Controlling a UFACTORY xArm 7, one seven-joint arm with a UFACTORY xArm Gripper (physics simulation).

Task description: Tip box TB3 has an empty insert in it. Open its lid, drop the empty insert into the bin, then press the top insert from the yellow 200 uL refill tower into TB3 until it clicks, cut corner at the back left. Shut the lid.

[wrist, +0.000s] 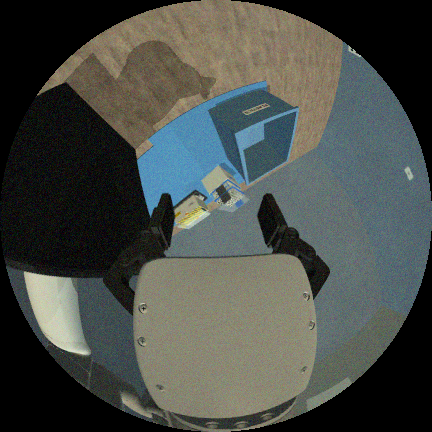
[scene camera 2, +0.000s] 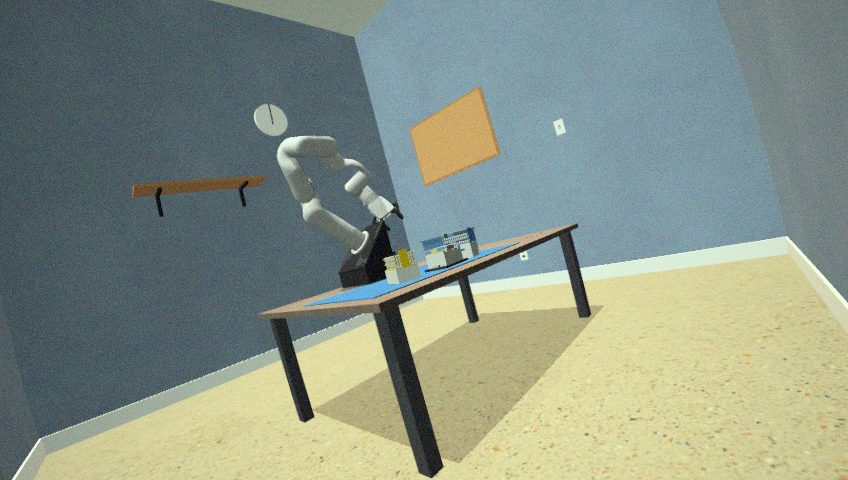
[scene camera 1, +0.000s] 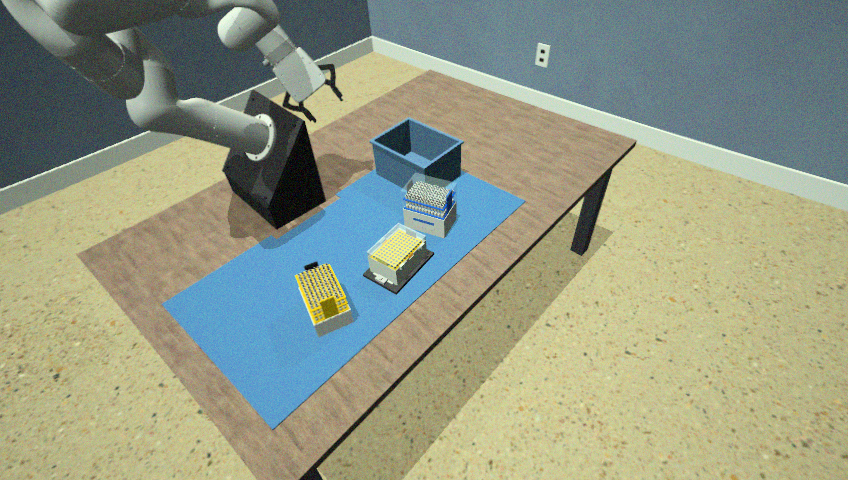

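A white tip box [scene camera 1: 383, 268] [scene camera 2: 440, 259] [wrist: 191, 206] with a yellow insert and a clear lid over it sits on a black base plate [scene camera 1: 426, 259]; the lid looks shut. I cannot read a TB3 label or tell whether the insert holds tips. The yellow refill tower [scene camera 1: 321, 289] [scene camera 2: 402, 274] stands left of it in scene camera 1, with stacked yellow inserts on a white base. The blue bin [scene camera 1: 387, 165] [wrist: 225, 131] stands at the far end of the mat. My gripper [scene camera 1: 327, 109] [scene camera 2: 394, 221] [wrist: 217, 203] is open and empty, high beside the arm's base, away from all of these.
A white box [scene camera 1: 429, 223] [scene camera 2: 471, 248] [wrist: 217, 178] with blue layers and a clear top stands between the tip box and the bin. The blue mat [scene camera 1: 238, 333] lies on the wooden table [scene camera 1: 511, 127]. The black arm mount [scene camera 1: 285, 184] stands at the mat's edge.
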